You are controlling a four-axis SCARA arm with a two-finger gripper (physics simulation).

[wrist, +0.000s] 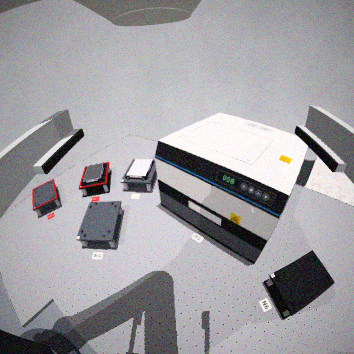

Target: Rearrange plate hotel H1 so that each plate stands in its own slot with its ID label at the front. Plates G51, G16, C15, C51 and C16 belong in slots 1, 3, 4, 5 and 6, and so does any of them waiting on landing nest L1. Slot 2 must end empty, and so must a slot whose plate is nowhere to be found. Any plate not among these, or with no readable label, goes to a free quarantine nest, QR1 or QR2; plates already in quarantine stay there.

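Frame: origin at the arm's base, x down, y back, z left, level; centimetres.
Seen in the pictures: gripper, between the fingertips: point(188, 111).
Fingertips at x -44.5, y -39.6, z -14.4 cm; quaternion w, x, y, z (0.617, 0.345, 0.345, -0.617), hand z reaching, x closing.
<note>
Offsets run from my fingertips to a thing's top centre. "pt": to the spot under its first point.
My gripper point(188, 111) is open, its two fingers wide apart at the left and right of the wrist view, with no plate between them. A red-rimmed nest {dx +37.9, dy +3.4, dz +70.5 cm} point(34, 201) at the far left has no plate on it. A second red-rimmed nest {pt dx +38.8, dy -10.1, dz +56.4 cm} point(81, 188) beside it bears a dark plate {dx +36.9, dy -19.1, dz +59.4 cm} point(95, 173). Their red tags are too small to read. A white-topped plate {dx +36.9, dy -32.1, dz +43.4 cm} point(140, 168) sits on a grey nest {pt dx +42.8, dy -27.2, dz +40.7 cm} point(138, 186) further right; its tag is unreadable, so I cannot tell whether this is L1. No hotel slots or plate ID labels can be made out.
A large white instrument {dx +19.0, dy -40.5, dz +6.2 cm} point(220, 145) with a black front band and green display stands at centre right; its tag is blurred. A bare grey nest {dx +37.3, dy -4.9, dz +36.3 cm} point(101, 220) stands at its left, a black block-shaped nest {dx +37.7, dy -17.5, dz -23.6 cm} point(300, 282) at lower right. An arm-shaped shadow point(125, 295) crosses the bottom.
</note>
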